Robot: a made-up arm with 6 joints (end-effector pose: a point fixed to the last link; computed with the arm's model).
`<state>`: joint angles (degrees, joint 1 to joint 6).
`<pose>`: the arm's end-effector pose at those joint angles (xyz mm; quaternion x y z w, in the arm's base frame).
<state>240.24 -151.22 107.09 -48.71 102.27 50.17</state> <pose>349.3 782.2 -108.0 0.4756 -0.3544 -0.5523 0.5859</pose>
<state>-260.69 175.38 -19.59 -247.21 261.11 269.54</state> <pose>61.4 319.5 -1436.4 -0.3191 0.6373 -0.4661 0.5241</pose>
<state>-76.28 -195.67 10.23 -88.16 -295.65 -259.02</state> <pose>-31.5 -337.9 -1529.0 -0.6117 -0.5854 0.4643 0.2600</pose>
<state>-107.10 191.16 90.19 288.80 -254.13 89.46</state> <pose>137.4 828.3 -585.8 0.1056 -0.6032 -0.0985 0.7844</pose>
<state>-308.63 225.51 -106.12 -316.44 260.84 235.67</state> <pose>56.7 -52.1 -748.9 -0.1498 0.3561 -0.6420 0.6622</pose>
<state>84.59 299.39 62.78 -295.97 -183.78 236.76</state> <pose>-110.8 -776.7 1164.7 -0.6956 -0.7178 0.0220 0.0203</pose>
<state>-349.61 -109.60 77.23 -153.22 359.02 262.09</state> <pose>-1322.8 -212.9 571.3 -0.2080 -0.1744 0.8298 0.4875</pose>
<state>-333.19 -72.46 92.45 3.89 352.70 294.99</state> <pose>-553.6 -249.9 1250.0 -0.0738 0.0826 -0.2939 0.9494</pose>
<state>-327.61 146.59 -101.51 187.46 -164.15 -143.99</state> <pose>779.0 533.8 -257.3 0.0255 -0.9669 0.1142 0.2268</pose>
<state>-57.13 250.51 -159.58 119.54 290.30 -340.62</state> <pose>-139.9 36.5 -247.7 0.7262 -0.4545 -0.0226 0.5153</pose>
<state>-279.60 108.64 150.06 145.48 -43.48 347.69</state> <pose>40.0 44.4 -227.7 0.1140 0.5293 -0.7429 0.3936</pose>
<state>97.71 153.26 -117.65 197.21 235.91 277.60</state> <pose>-183.8 867.5 -241.8 0.1053 -0.9732 -0.1584 0.1294</pose>
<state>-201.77 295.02 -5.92 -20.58 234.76 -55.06</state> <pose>1342.0 -613.7 633.2 0.9567 0.2009 -0.2070 0.0387</pose>
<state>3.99 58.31 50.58 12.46 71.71 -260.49</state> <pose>1460.7 161.6 251.2 -0.7592 -0.6426 -0.0596 0.0840</pose>
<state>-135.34 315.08 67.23 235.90 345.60 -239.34</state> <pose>260.6 173.5 1597.0 0.1967 0.1993 -0.8913 0.3566</pose>
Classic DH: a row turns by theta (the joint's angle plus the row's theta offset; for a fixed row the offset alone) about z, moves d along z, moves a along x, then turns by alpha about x. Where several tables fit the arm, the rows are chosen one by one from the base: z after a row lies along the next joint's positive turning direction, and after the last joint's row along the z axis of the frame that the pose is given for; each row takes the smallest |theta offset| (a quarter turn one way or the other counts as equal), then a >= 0, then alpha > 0; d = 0 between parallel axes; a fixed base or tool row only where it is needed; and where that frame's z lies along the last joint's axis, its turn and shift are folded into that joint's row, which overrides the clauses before.
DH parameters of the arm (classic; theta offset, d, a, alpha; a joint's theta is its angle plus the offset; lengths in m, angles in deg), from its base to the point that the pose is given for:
joint 1: 0 0.146 0 -90
joint 2: -90 0 0.929 0
joint 3: 90 0.028 0 90
joint 4: 0 0.717 0 -90
joint 5: 0 0 0 90
joint 6: 0 0.154 0 0

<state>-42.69 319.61 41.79 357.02 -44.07 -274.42</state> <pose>-483.5 491.6 1683.6 -0.3316 -0.1496 0.3181 0.8755</pose>
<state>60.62 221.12 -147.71 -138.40 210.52 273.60</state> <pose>-86.4 9.4 -443.1 -0.0372 -0.8964 0.2708 0.3489</pose>
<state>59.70 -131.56 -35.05 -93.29 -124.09 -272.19</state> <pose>-562.1 -654.1 -1082.1 0.1610 -0.4427 -0.7318 0.4926</pose>
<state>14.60 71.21 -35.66 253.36 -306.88 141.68</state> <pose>1301.4 246.0 1124.3 0.4283 0.0764 0.2552 0.8635</pose>
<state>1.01 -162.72 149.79 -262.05 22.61 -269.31</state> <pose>-477.6 78.2 94.5 0.1242 -0.2016 -0.9697 0.0599</pose>
